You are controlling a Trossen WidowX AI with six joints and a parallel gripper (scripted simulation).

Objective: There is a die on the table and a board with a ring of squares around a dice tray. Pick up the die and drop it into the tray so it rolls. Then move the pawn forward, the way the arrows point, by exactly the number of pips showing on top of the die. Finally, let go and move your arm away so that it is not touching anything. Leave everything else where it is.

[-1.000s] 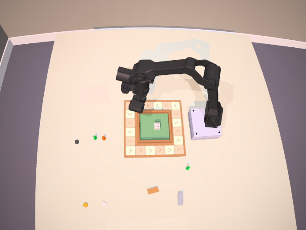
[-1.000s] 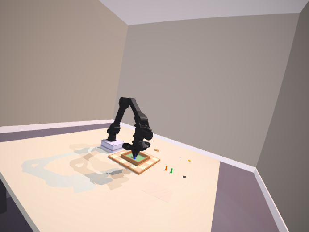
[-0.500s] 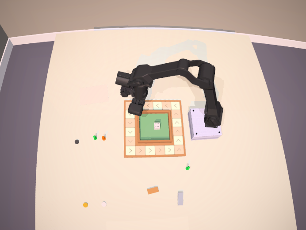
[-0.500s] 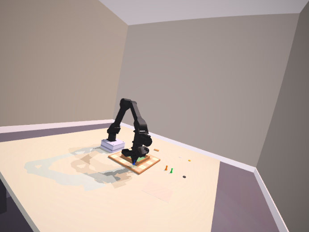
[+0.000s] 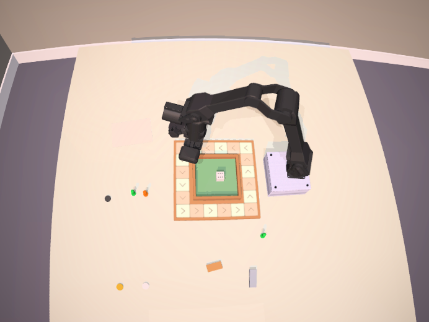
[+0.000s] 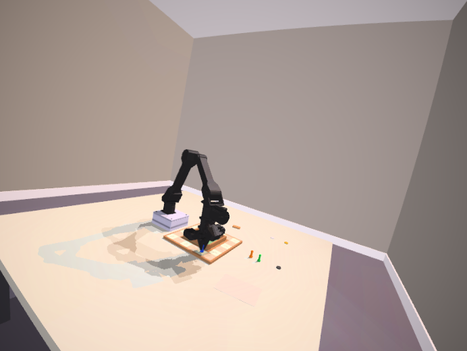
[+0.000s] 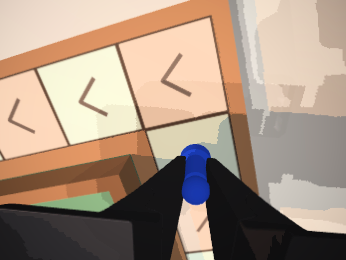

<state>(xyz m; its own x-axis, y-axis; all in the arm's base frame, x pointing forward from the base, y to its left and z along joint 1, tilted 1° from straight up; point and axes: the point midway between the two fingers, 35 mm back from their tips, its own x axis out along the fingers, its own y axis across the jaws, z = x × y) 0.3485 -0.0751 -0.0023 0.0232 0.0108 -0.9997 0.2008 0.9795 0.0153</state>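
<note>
Right now my gripper tip is 10 mm below the blue pawn. The rest, counted from my gripper tip: orange pawn (180 mm to the left, 150 mm ahead, 10 mm below); then pale die (100 mm to the left, 90 mm behind); then green dice tray (110 mm to the left, 80 mm behind, 20 mm below).
</note>
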